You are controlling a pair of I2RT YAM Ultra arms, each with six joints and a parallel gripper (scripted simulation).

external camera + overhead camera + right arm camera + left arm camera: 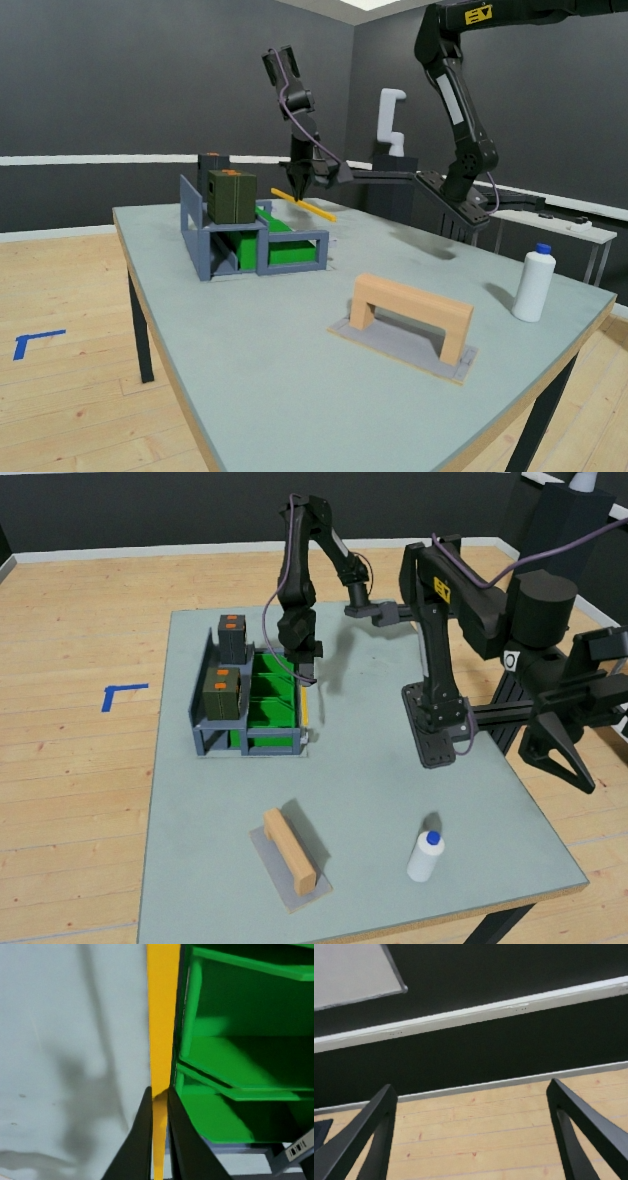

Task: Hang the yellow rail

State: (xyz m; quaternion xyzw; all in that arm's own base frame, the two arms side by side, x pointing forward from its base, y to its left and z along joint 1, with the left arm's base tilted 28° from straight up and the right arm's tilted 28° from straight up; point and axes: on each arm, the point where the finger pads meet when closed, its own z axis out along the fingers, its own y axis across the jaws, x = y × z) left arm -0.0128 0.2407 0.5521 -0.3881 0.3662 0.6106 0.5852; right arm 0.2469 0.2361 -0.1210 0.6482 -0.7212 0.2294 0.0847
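Note:
The yellow rail is 1 cm below my right hand. Round my right hand: blue-grey shelf: 13 cm ahead, 6 cm below, 2 cm to the right; then white bottle: 55 cm to the left, 15 cm behind, 6 cm below.

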